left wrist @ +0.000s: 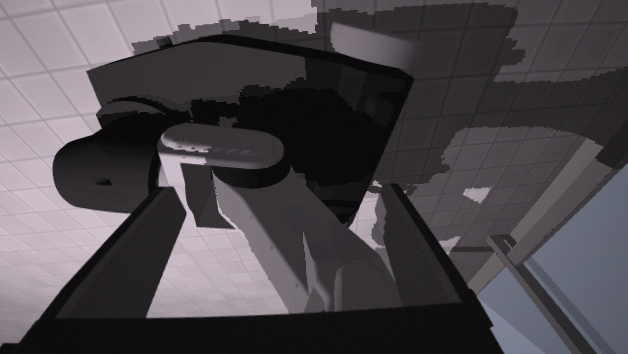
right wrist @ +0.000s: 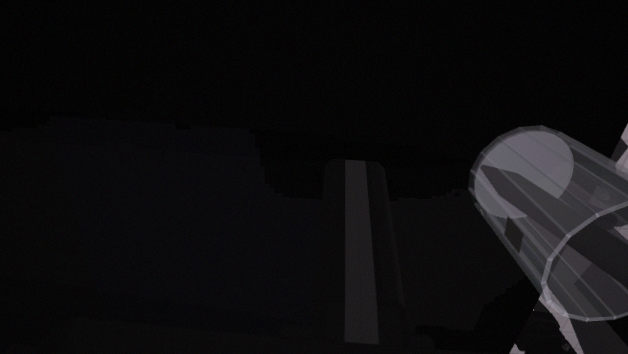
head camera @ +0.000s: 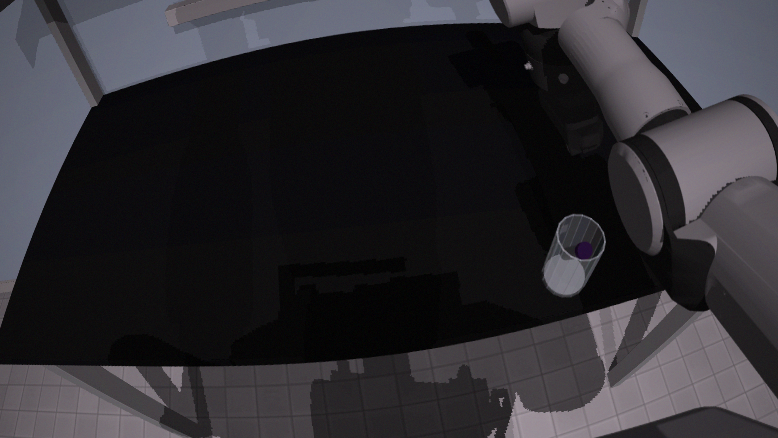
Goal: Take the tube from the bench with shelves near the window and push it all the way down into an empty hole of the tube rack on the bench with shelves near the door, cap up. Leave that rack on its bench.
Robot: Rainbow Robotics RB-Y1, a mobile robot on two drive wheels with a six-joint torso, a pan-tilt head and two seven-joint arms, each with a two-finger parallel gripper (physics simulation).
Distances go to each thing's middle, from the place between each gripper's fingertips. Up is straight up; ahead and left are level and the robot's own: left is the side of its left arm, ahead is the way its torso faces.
Labels:
Right now the clear beaker [head camera: 563,275] is 39 cm ahead of my left hand, 44 cm to the right of it and 42 cm above it.
I see my right gripper 130 mm past the clear beaker, 60 mm above it and 30 mm to the right of it.

